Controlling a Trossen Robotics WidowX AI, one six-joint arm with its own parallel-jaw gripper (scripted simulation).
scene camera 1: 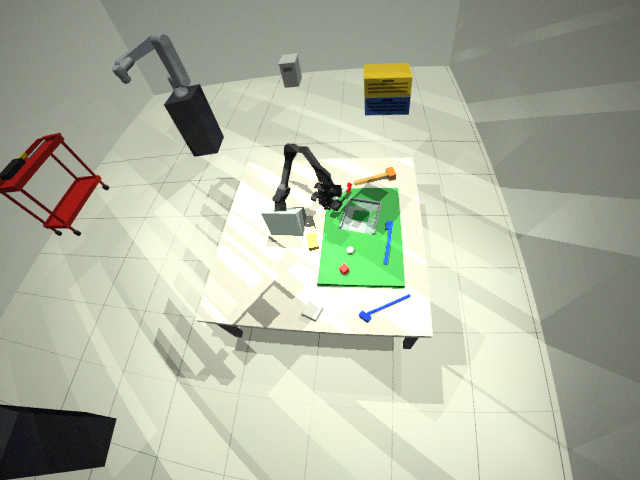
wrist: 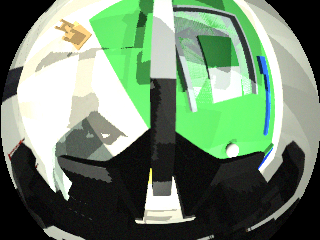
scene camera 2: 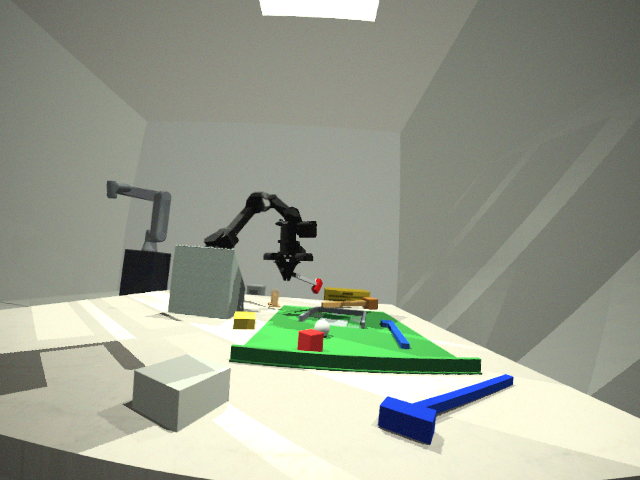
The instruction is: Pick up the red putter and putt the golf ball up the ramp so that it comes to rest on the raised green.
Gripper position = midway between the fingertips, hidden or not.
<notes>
The gripper [scene camera 2: 286,280] holds a red putter. Further things: a blue putter [scene camera 2: 416,420], a white block [scene camera 2: 177,392] and a green mat [scene camera 1: 366,264].
The gripper is seen too in the wrist view [wrist: 160,132]. The green mat also shows in the wrist view [wrist: 213,127]. The wrist view does not show the white block, which is hidden by the gripper.
</notes>
